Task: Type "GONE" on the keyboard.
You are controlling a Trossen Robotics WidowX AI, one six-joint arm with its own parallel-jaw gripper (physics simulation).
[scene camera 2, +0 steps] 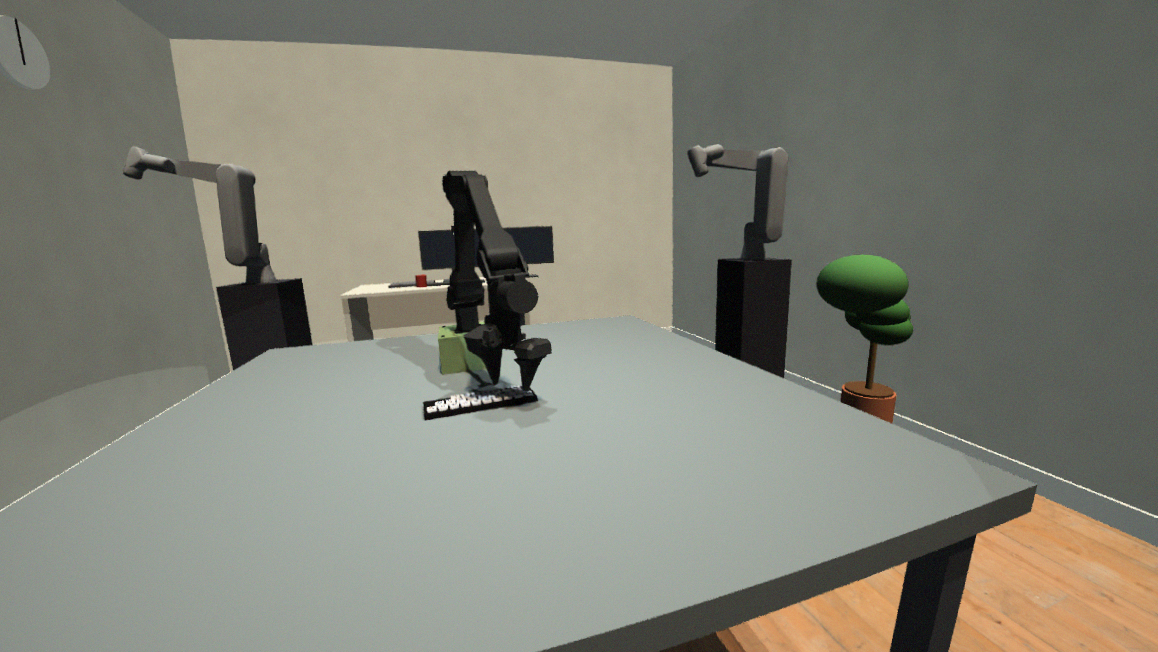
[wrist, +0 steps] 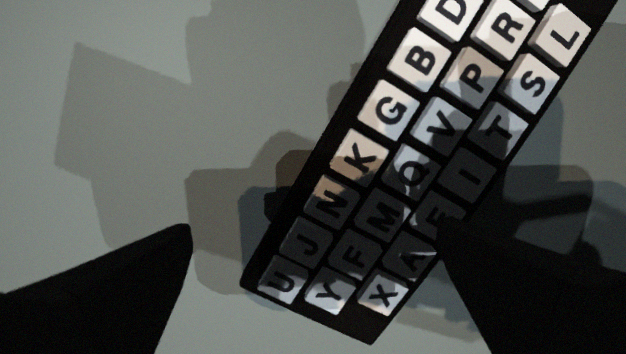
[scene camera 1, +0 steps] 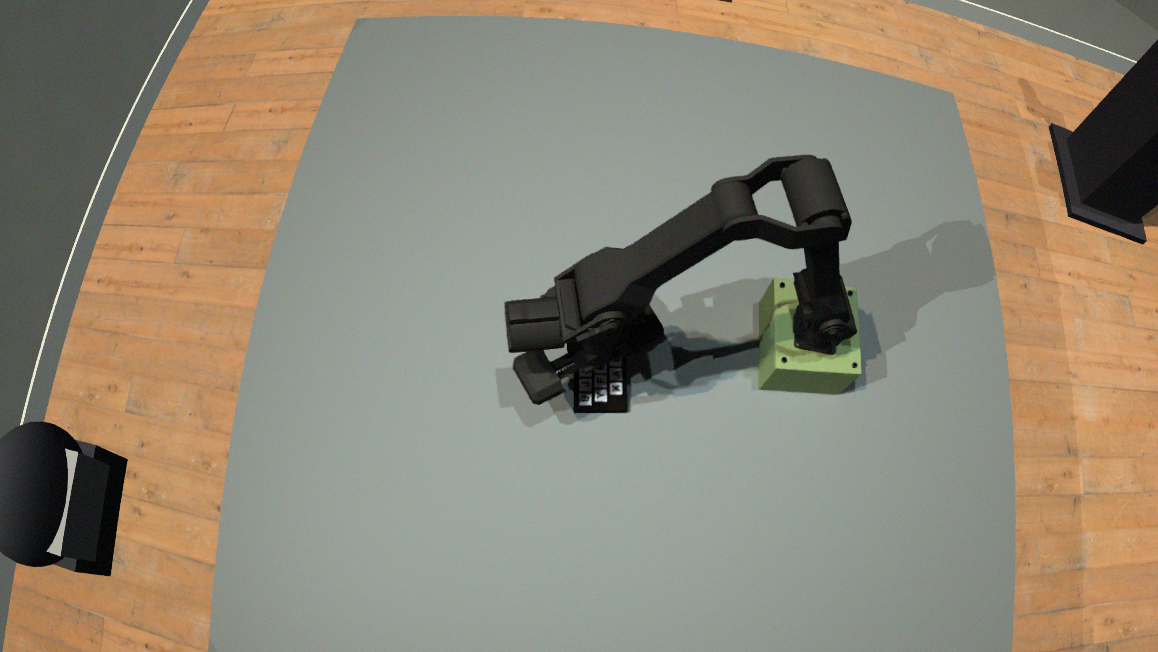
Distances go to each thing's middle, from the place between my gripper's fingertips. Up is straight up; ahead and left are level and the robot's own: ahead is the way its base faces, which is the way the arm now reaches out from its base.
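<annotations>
The black keyboard [scene camera 1: 615, 403] sits 3 cm below my hand and 1 cm behind it, and it's 6 cm to the right of it too.
</annotations>
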